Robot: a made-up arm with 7 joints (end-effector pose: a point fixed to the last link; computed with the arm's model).
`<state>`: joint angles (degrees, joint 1 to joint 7).
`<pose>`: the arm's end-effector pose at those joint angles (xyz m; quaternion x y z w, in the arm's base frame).
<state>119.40 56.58 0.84 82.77 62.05 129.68 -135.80</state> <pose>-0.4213 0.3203 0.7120 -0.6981 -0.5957 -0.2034 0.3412</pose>
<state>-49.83 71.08 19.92 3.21 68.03 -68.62 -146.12</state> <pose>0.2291 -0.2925 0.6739 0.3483 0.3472 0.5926 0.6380</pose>
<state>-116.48 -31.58 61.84 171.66 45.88 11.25 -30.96</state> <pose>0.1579 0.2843 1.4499 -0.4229 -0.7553 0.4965 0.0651</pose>
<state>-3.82 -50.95 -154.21 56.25 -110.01 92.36 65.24</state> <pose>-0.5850 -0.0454 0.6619 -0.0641 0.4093 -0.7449 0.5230</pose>
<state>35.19 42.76 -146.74 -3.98 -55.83 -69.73 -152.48</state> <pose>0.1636 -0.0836 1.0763 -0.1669 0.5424 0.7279 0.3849</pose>
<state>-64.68 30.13 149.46 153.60 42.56 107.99 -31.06</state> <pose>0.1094 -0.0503 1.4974 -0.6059 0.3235 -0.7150 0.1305</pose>
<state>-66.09 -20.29 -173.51 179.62 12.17 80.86 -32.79</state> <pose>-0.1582 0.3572 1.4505 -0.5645 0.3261 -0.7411 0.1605</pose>
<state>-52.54 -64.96 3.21 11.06 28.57 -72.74 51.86</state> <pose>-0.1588 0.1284 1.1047 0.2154 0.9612 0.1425 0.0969</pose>
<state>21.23 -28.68 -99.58 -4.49 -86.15 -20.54 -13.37</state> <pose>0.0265 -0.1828 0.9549 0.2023 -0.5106 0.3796 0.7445</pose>
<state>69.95 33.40 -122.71 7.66 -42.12 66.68 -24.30</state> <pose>0.0435 -0.1336 0.9218 0.1447 0.4330 -0.0233 0.8894</pose>
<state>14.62 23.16 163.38 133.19 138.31 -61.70 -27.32</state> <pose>-0.0388 0.1107 1.3038 0.6706 0.3699 -0.0641 0.6398</pose>
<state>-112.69 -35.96 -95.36 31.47 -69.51 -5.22 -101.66</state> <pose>-0.2660 0.2001 1.0019 -0.1099 0.1358 -0.2115 0.9616</pose>
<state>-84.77 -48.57 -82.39 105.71 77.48 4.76 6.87</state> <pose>-0.4032 0.4097 1.0967 0.5661 0.6288 0.1229 0.5186</pose>
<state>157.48 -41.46 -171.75 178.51 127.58 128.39 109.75</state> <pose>0.3946 -0.0762 1.3045 0.6967 0.2081 -0.1243 0.6752</pose>
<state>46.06 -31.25 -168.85 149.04 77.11 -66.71 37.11</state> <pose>-0.3850 -0.2581 1.1877 0.5644 0.5547 -0.0426 0.6099</pose>
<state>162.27 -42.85 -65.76 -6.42 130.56 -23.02 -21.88</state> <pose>0.1750 -0.0567 0.8604 0.1577 0.0115 0.0936 0.9830</pose>
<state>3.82 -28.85 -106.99 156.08 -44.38 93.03 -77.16</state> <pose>-0.5139 -0.2179 1.3265 -0.2390 -0.0314 -0.2974 0.9238</pose>
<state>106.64 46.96 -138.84 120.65 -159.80 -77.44 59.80</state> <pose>0.0477 0.2948 1.1922 -0.3947 0.1174 0.8128 0.4120</pose>
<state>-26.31 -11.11 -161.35 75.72 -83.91 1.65 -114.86</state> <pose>-0.4968 -0.0030 1.1280 0.3741 0.3615 0.0792 0.8503</pose>
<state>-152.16 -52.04 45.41 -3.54 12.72 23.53 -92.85</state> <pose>0.0439 -0.1503 0.9174 0.1131 0.0717 -0.1438 0.9805</pose>
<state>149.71 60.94 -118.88 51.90 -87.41 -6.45 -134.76</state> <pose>-0.0482 0.3953 0.9926 0.5023 -0.6680 -0.2937 0.4639</pose>
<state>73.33 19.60 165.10 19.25 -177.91 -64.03 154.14</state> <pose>-0.0594 -0.0240 1.0674 0.2408 -0.2752 -0.6049 0.7074</pose>
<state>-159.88 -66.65 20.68 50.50 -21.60 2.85 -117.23</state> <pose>0.2417 -0.1458 1.2439 -0.1243 0.6928 0.0789 0.7059</pose>
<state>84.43 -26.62 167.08 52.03 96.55 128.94 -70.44</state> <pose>0.0211 -0.5123 0.8863 0.4022 -0.8758 -0.1824 0.1948</pose>
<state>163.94 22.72 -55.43 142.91 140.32 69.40 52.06</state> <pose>-0.4142 0.2033 1.4057 0.5221 0.7773 0.1976 0.2900</pose>
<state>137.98 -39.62 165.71 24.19 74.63 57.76 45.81</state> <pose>0.1703 -0.2495 0.6910 0.1186 0.1836 -0.9635 0.1545</pose>
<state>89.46 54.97 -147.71 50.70 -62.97 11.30 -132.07</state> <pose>0.2397 0.0578 1.2002 -0.1311 0.7786 0.5505 0.2711</pose>
